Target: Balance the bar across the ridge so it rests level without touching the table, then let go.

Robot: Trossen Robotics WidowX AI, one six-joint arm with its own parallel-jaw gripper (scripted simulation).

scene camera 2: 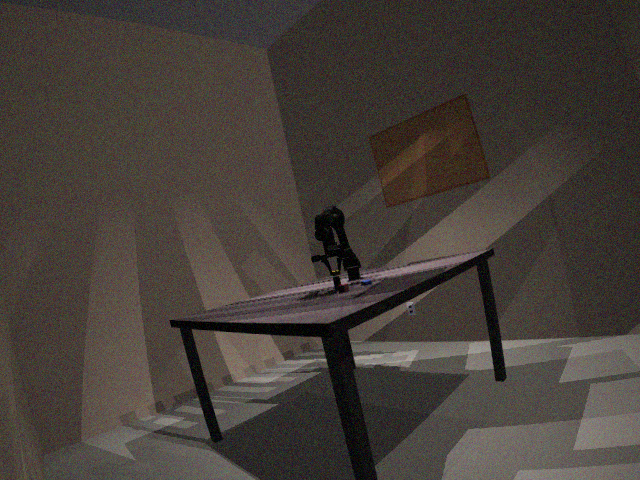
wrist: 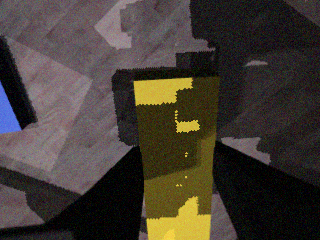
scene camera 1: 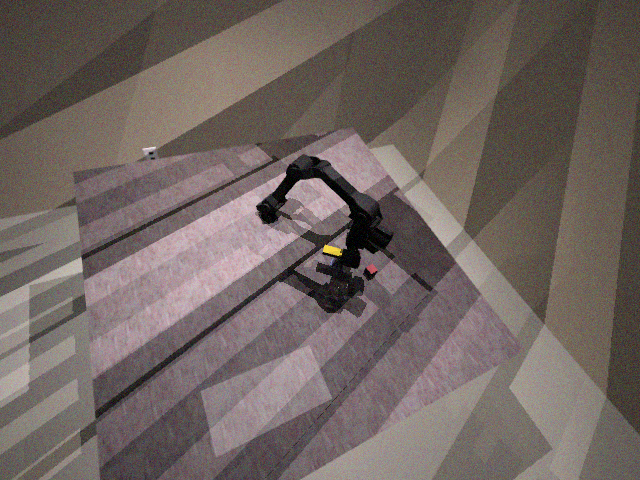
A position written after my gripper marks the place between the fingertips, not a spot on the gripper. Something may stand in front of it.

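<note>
My gripper [scene camera 1: 348, 256], which you'd also find in the wrist view [wrist: 175, 151], is carrying a yellow bar [wrist: 176, 109].
</note>
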